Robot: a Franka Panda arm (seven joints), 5 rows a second.
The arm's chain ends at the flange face. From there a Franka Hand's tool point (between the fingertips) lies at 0.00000 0.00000 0.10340 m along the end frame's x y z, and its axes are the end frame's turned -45 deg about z.
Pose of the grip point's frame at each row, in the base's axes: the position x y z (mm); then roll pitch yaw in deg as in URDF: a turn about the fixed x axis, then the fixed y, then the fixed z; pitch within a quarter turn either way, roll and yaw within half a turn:
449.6, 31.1, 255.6, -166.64, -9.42, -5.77
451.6, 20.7, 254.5, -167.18, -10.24, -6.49
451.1, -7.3, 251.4, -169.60, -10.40, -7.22
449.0, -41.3, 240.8, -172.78, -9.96, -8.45
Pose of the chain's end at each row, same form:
430.8, 9.0, 354.8, -163.91, 2.61, -49.30
431.2, -0.1, 353.7, -163.73, 1.64, -50.10
430.5, -23.5, 351.4, -165.33, -0.12, -51.29
429.5, -51.5, 341.8, -167.88, -1.99, -53.03

